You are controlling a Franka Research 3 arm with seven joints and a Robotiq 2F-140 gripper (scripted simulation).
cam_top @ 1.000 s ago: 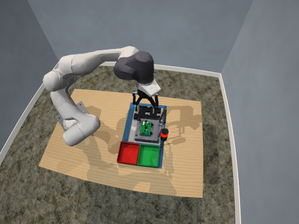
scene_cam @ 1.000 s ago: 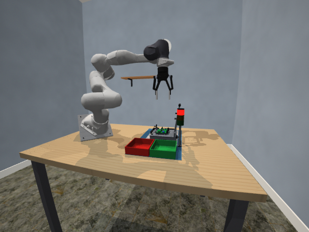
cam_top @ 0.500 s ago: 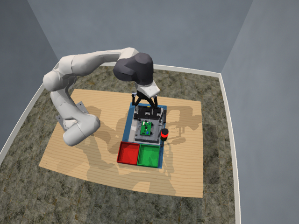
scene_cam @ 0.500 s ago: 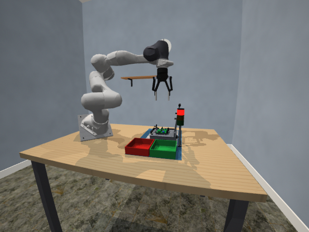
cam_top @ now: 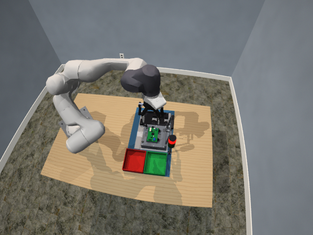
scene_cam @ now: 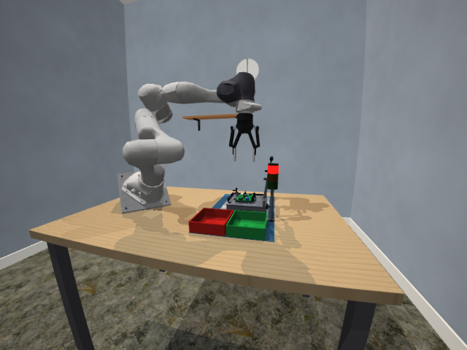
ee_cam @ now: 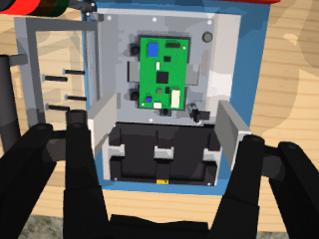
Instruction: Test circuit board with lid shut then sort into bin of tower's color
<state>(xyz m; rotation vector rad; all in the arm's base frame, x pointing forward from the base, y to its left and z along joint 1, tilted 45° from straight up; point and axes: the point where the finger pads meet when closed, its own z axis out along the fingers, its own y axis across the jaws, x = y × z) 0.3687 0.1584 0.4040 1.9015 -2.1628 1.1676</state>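
Now: the green circuit board 10 mm ahead of my hand and 200 mm below it. The rest, counted from my hand: tester plate (10 mm ahead, 210 mm below); clear lid (110 mm ahead, 30 mm to the right, 90 mm below); green bin (200 mm to the right, 260 mm below).
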